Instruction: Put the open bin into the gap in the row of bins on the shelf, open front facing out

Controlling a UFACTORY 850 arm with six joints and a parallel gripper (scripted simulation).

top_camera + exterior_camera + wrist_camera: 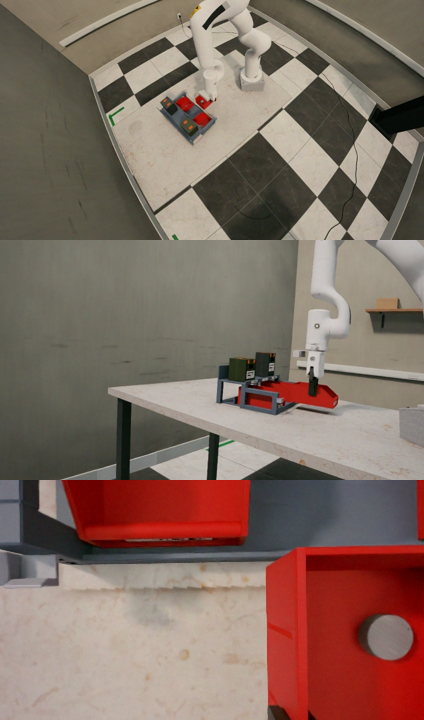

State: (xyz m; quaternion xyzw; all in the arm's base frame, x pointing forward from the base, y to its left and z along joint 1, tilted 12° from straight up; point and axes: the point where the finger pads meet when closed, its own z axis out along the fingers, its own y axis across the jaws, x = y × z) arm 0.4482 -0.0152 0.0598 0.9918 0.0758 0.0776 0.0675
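The red open bin is 5 cm to the right of my hand, 2 cm below it and 1 cm ahead of it. From my hand the other things lie so: grey-blue shelf 22 cm ahead, 3 cm below, 2 cm to the right; then large grey disc 8 cm to the right, 5 cm below, 4 cm behind; then dark grey box 31 cm ahead, 12 cm to the right, 7 cm above.
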